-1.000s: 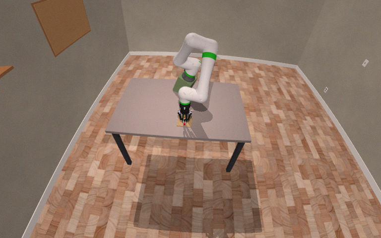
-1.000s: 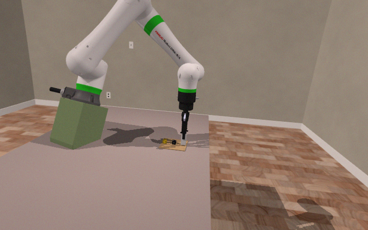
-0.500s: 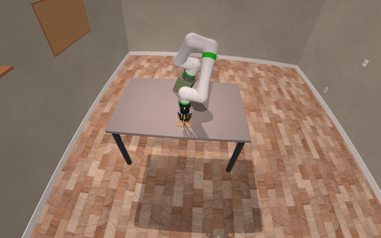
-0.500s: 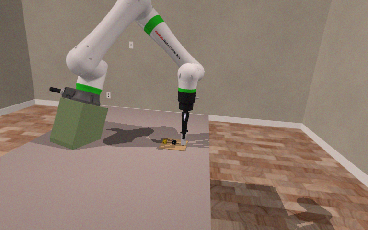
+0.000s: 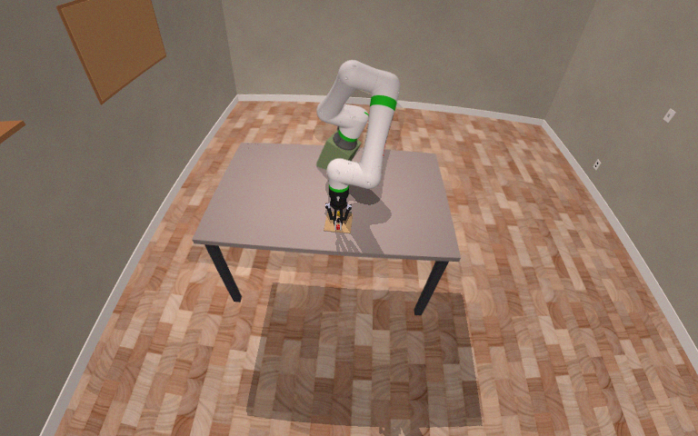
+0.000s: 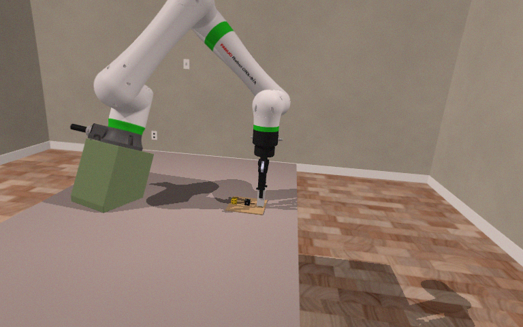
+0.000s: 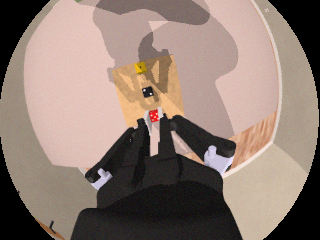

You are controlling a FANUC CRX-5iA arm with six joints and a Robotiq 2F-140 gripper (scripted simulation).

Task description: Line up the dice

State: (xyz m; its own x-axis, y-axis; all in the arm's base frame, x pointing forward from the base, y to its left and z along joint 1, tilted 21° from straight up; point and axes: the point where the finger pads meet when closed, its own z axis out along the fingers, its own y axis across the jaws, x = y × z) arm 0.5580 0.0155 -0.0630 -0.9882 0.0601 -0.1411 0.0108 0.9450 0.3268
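Right now my hand is 2 cm above the red die. Round my hand: yellow die 10 cm behind, 3 cm below; then tan mat 5 cm behind, 4 cm below; then black die 5 cm behind, 3 cm below.
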